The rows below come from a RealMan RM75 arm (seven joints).
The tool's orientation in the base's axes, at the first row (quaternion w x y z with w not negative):
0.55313, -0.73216, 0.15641, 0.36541
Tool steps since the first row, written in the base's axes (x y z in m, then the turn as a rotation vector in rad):
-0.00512, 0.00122, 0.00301, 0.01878, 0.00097, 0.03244
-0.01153, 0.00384, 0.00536, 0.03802, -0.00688, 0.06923
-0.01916, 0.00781, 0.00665, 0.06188, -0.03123, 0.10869
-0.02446, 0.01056, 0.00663, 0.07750, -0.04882, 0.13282
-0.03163, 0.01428, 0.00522, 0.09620, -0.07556, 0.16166
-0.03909, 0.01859, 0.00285, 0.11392, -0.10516, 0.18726
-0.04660, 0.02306, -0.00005, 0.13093, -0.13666, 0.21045
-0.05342, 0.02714, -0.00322, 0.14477, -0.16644, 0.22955
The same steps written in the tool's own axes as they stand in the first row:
-0.00542, 0.00073, 0.00262, -0.00996, -0.03479, -0.00983
-0.01101, 0.00227, 0.00707, -0.02422, -0.06990, -0.02850
-0.01645, 0.00486, 0.01335, -0.04011, -0.10421, -0.06442
-0.01958, 0.00730, 0.01781, -0.04959, -0.12492, -0.08926
-0.02283, 0.01156, 0.02402, -0.06191, -0.14775, -0.12423
-0.02550, 0.01647, 0.03099, -0.07310, -0.16674, -0.16111
-0.02780, 0.02172, 0.03819, -0.08341, -0.18296, -0.19919
-0.02951, 0.02686, 0.04481, -0.09268, -0.19492, -0.23403

